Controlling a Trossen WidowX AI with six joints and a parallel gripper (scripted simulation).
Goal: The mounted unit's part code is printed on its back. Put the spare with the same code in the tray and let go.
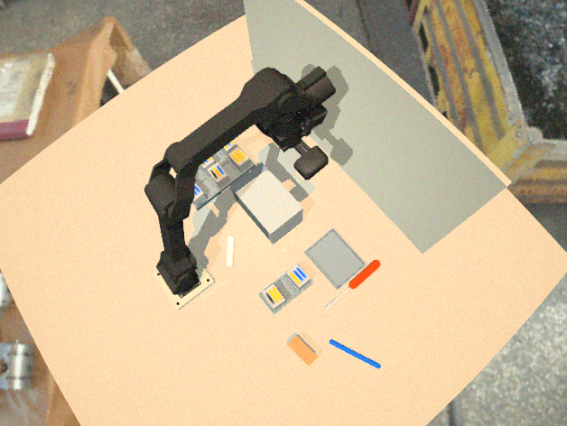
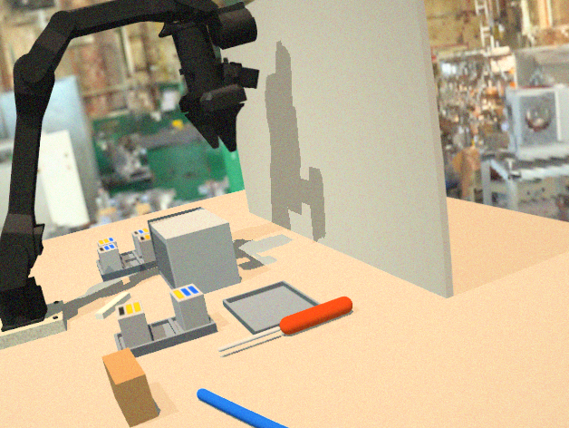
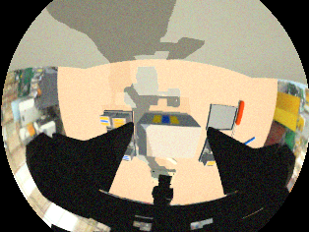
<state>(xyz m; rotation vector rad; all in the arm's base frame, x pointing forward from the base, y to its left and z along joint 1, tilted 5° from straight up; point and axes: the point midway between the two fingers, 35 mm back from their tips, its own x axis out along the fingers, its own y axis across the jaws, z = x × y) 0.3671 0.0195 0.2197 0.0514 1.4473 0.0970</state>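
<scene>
Now: gripper tip 200 mm to the right of the grey spare, 160 mm above it and 70 mm past it. The rest, counted from my gripper tip: grey wall (140 mm ahead, 30 mm above); then mounted unit (150 mm below, 90 mm behind); then tray (220 mm to the right, 190 mm below, 30 mm behind).
</scene>
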